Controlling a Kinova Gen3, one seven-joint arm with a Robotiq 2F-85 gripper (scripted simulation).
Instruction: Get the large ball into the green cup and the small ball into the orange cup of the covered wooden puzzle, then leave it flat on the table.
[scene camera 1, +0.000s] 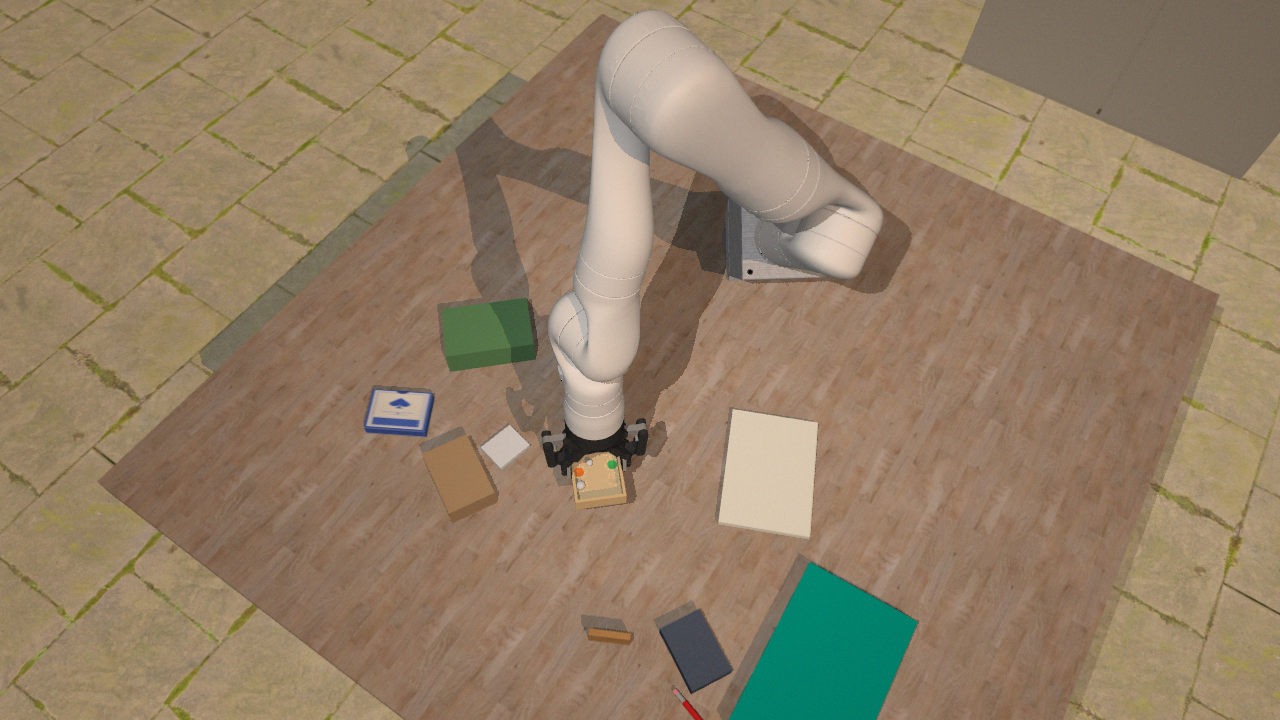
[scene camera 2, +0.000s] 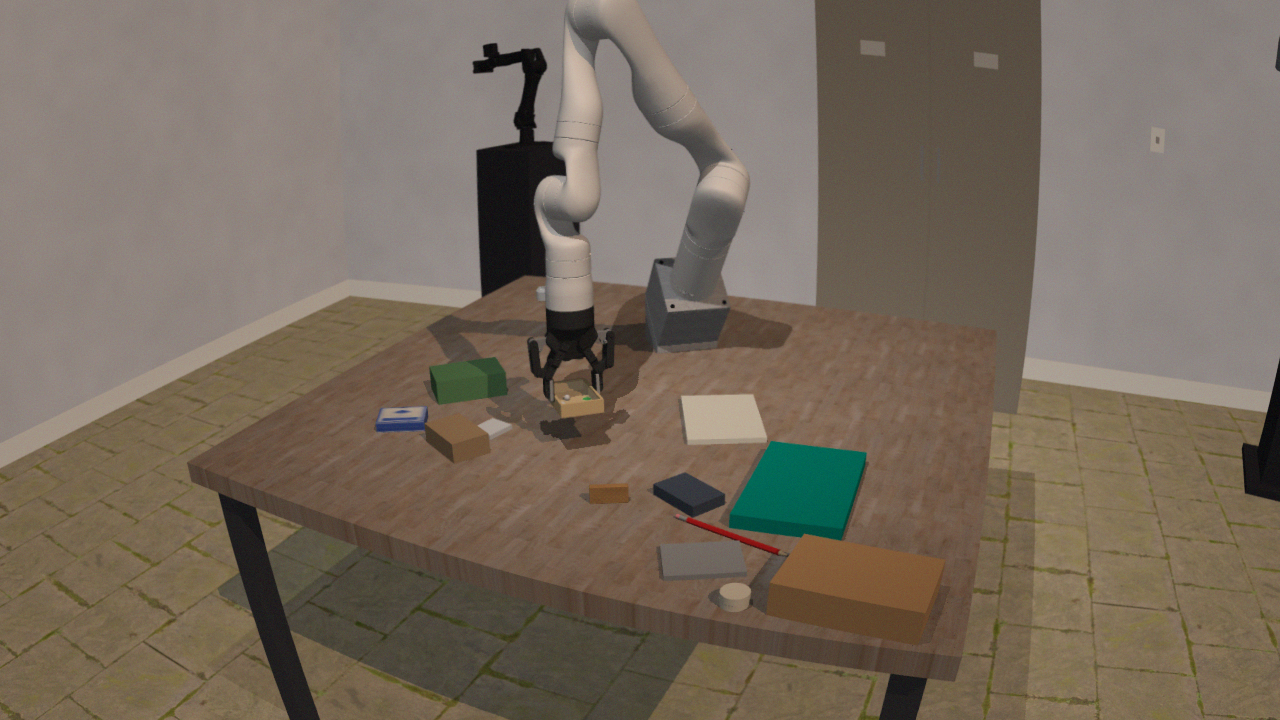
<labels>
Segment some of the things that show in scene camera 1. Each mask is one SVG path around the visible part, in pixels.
My gripper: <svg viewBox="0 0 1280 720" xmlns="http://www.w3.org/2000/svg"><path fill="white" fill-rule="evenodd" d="M646 420L644 418L637 419L636 424L626 425L623 420L617 432L601 440L587 440L578 437L568 428L566 422L562 434L551 435L550 431L543 431L541 434L547 465L550 468L561 465L562 475L567 475L567 479L572 478L572 464L574 462L579 462L587 454L610 452L615 457L620 456L622 471L627 471L627 467L631 466L632 455L642 456L645 454L648 441Z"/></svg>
A wooden puzzle box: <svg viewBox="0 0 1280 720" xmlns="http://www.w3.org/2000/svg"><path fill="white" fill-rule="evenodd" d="M620 456L615 457L610 452L585 455L579 462L572 464L572 484L576 510L626 503L627 495Z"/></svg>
A brown block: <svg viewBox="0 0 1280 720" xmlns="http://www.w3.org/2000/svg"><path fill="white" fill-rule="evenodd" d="M467 434L422 453L452 523L497 503L495 492Z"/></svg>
A green box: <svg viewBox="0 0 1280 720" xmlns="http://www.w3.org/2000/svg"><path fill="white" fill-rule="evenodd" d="M527 298L442 309L445 353L450 372L536 360Z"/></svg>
A cream slab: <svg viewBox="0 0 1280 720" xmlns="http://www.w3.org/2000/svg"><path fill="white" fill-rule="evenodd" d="M733 409L718 524L809 539L818 423Z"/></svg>
</labels>
